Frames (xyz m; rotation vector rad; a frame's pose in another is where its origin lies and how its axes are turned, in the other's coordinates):
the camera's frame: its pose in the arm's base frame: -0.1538 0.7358 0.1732 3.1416 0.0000 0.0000
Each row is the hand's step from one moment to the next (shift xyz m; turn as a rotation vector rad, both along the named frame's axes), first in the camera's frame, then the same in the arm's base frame.
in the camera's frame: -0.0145 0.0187 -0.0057 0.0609 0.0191 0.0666
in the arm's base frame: -0.0145 -0.0187 0.0057 0.0609 -0.0191 -0.0666
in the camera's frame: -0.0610 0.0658 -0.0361 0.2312 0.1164 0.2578
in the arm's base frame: -0.0610 -0.0658 0.0361 0.2312 -0.1164 -0.2578
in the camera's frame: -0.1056 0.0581 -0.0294 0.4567 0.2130 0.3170
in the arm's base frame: -0.1056 -0.0581 0.0294 0.4567 -0.2130 -0.3170
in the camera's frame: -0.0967 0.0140 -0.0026 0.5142 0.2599 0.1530
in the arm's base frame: -0.0967 -0.0140 0.0026 0.5142 -0.2599 -0.1530
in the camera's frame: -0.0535 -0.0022 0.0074 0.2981 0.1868 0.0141
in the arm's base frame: -0.0535 0.0022 -0.0074 0.2981 -0.1868 -0.0141
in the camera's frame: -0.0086 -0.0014 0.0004 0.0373 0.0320 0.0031
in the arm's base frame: -0.0086 0.0014 -0.0004 0.0373 -0.0320 -0.0031
